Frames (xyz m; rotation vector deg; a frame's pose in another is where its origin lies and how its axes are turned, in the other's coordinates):
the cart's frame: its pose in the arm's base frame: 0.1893 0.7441 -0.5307 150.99 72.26 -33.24
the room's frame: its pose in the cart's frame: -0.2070 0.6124 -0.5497 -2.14 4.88 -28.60
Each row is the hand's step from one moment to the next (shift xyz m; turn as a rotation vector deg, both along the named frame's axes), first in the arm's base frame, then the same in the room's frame.
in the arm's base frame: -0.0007 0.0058 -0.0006 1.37 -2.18 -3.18
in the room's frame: 0.0056 -0.0017 -0.0007 -0.97 2.27 3.27
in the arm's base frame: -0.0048 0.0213 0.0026 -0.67 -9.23 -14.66
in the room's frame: 0.0188 -0.0092 -0.0068 -4.69 3.54 16.31
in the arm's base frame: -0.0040 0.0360 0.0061 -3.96 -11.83 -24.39
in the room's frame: 0.0318 -0.0119 -0.0140 -4.87 2.45 26.85
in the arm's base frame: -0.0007 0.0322 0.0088 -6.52 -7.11 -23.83
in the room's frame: 0.0279 -0.0084 -0.0163 -0.92 -1.05 25.67
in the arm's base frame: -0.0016 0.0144 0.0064 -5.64 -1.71 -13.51
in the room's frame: 0.0116 -0.0054 -0.0093 1.40 -2.93 14.38
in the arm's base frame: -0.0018 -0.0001 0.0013 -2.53 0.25 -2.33
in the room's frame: -0.0007 -0.0019 -0.0008 0.53 -2.12 2.67
